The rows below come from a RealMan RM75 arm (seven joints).
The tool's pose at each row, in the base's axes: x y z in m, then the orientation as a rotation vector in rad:
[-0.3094 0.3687 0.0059 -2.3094 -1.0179 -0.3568]
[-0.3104 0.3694 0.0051 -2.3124 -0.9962 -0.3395]
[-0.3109 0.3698 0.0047 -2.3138 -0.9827 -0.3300]
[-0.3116 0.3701 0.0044 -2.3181 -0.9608 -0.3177]
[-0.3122 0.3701 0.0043 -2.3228 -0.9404 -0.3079]
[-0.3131 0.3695 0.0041 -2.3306 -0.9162 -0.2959]
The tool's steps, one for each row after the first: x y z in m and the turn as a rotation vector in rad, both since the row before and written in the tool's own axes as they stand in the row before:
[-0.0006 -0.0008 0.0011 0.0079 -0.0042 0.0197]
[-0.0003 -0.0004 0.0006 0.0048 -0.0017 0.0119]
[-0.0004 -0.0005 0.0004 0.0047 -0.0017 0.0190]
[-0.0005 -0.0004 0.0001 0.0030 -0.0009 0.0174]
[-0.0011 -0.0002 -0.0002 0.0015 -0.0022 0.0212]

